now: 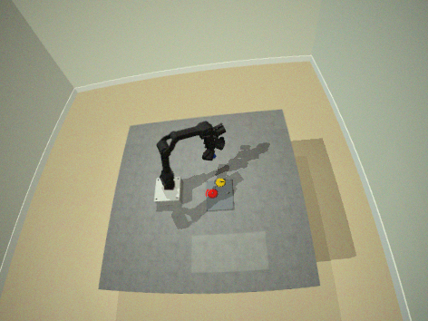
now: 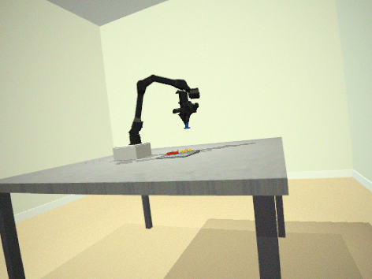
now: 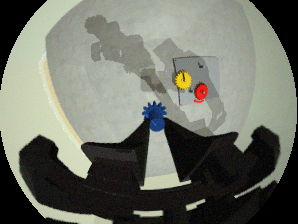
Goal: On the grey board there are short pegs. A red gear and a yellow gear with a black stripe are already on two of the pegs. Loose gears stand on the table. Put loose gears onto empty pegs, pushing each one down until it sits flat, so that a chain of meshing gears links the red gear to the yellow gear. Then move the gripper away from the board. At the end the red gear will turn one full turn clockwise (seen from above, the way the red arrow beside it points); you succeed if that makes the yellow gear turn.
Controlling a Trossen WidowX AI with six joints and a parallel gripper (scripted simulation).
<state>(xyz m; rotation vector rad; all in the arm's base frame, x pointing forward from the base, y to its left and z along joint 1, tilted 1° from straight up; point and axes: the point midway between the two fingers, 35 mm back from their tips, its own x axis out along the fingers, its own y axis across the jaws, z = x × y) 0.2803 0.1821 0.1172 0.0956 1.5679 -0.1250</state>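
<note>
My gripper tip is 1 cm past the red gear, 20 cm to the left of it and 15 cm above it. Also, from my gripper tip: small blue gear: 1 cm below.
</note>
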